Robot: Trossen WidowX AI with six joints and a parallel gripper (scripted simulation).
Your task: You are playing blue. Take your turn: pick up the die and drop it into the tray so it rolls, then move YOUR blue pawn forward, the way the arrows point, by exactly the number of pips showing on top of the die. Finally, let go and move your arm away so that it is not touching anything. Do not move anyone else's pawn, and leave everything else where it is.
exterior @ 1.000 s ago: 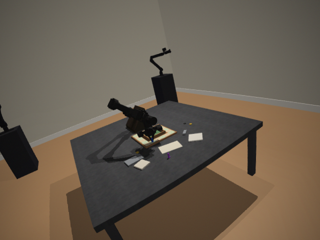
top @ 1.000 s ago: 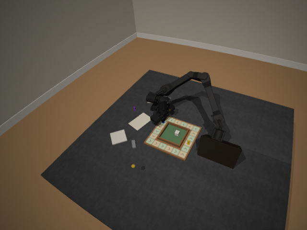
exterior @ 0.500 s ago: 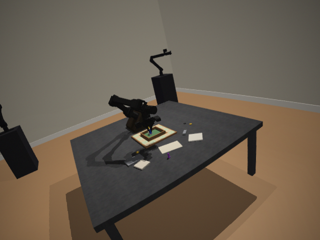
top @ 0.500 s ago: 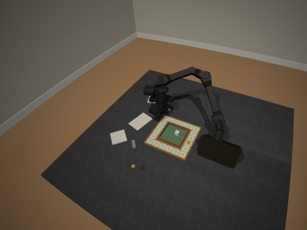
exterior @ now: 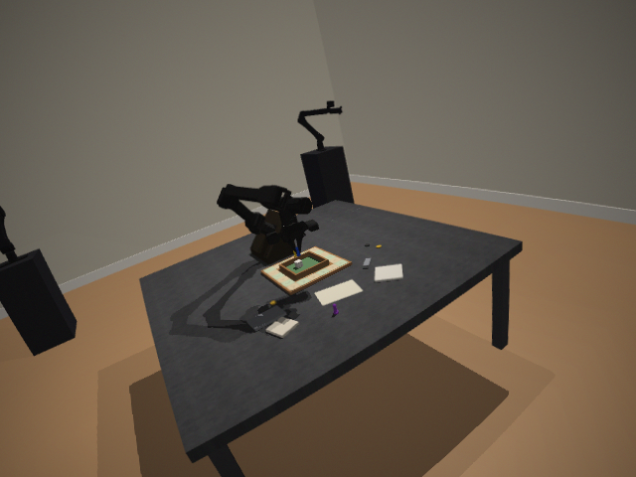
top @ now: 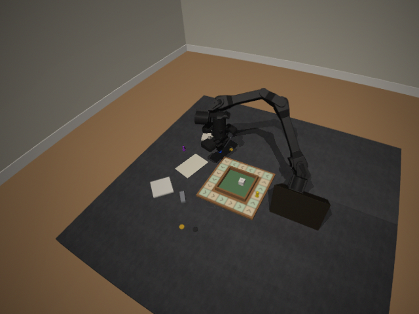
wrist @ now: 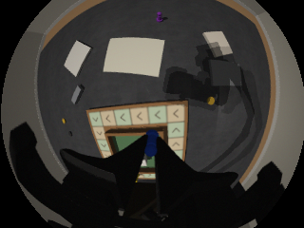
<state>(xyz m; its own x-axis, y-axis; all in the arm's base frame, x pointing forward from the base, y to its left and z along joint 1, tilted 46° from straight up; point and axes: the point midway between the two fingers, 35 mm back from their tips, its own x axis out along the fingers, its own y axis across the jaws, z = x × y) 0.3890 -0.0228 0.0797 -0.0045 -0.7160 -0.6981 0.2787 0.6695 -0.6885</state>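
My gripper tip is 120 mm past the green tray, 60 mm to the right of it and 130 mm above it. Round my gripper tip: white die 140 mm behind, 50 mm to the left, 110 mm below; blue pawn 10 mm above; grey card 90 mm ahead, 220 mm to the right, 130 mm below.
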